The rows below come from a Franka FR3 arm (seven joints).
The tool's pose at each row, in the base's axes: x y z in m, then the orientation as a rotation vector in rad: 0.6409 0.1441 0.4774 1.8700 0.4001 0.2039; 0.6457 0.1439 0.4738 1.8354 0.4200 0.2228; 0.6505 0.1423 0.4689 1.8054 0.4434 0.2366; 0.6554 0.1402 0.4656 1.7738 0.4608 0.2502; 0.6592 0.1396 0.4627 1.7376 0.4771 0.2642; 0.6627 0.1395 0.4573 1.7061 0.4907 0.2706; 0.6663 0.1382 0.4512 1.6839 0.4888 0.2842; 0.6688 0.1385 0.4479 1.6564 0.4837 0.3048; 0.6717 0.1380 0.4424 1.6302 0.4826 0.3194; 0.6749 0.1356 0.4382 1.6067 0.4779 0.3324; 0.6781 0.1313 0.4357 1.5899 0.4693 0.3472
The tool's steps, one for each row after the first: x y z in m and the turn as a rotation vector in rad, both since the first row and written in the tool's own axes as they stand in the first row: 0.0046 -0.0025 0.0030 -0.0317 0.0224 -0.0109; 0.0087 -0.0058 0.0076 -0.0576 0.0434 -0.0257; 0.0127 -0.0075 0.0122 -0.0860 0.0614 -0.0370; 0.0161 -0.0094 0.0149 -0.1188 0.0793 -0.0484; 0.0196 -0.0139 0.0180 -0.1470 0.0907 -0.0609; 0.0228 -0.0186 0.0223 -0.1699 0.0993 -0.0573; 0.0254 -0.0214 0.0240 -0.1989 0.1114 -0.0489; 0.0283 -0.0259 0.0272 -0.2254 0.1214 -0.0460; 0.0306 -0.0286 0.0318 -0.2499 0.1284 -0.0408; 0.0321 -0.0292 0.0375 -0.2688 0.1347 -0.0306
